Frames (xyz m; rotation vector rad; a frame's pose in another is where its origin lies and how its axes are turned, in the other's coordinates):
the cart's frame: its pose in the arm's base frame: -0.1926 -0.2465 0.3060 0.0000 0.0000 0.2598
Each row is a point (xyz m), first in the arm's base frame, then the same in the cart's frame.
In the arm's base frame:
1: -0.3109 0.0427 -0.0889
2: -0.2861 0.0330 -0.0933
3: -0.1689 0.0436 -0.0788
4: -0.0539 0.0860 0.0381
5: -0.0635 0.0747 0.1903
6: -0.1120 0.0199 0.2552
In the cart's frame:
1: -0.0400 0.3099 -0.3949
2: -0.0186 0.2941 -0.3993
3: 0.0974 0.2743 -0.3848
4: 0.2195 0.2857 -0.2679
5: 0.2073 0.2773 -0.1157
6: 0.1463 0.2368 -0.0508

